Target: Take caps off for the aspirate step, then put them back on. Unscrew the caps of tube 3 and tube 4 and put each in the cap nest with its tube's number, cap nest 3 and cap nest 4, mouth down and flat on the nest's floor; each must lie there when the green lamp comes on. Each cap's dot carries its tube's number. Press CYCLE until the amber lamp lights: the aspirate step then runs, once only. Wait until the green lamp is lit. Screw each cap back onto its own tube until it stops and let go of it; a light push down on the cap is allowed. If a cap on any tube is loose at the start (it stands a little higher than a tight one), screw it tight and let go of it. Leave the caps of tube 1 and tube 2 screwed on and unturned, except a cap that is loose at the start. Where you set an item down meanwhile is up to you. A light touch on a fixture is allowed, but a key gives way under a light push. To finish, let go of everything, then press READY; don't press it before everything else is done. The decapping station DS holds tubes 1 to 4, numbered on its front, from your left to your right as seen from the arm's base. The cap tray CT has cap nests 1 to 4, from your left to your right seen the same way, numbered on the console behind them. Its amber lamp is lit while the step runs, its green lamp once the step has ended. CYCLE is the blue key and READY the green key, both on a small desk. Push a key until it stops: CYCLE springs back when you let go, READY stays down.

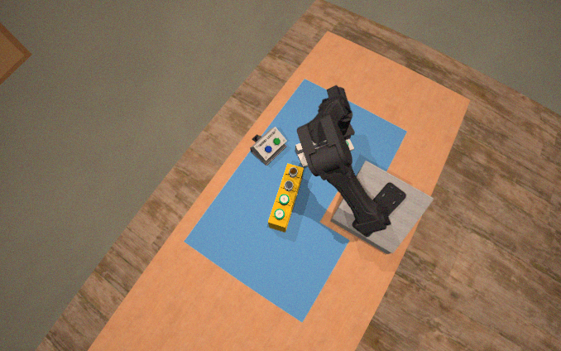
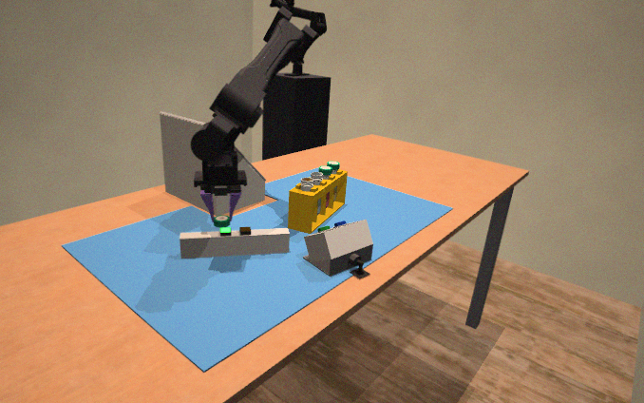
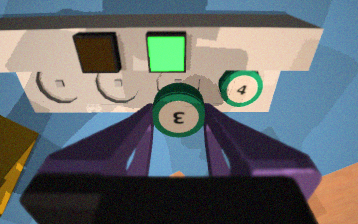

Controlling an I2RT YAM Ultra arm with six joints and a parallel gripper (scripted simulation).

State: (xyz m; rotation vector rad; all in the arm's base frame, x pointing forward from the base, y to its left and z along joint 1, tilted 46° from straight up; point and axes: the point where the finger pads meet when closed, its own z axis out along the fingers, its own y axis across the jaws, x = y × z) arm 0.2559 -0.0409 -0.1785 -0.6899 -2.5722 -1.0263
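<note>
The cap 2 is 30 cm to the left of my hand and 5 cm above it. The rest, counted from my hand: green key: 17 cm ahead, 13 cm to the left; then cap 3: 1 cm below; then cap 4: 3 cm behind, 4 cm to the right, 5 cm below.
</note>
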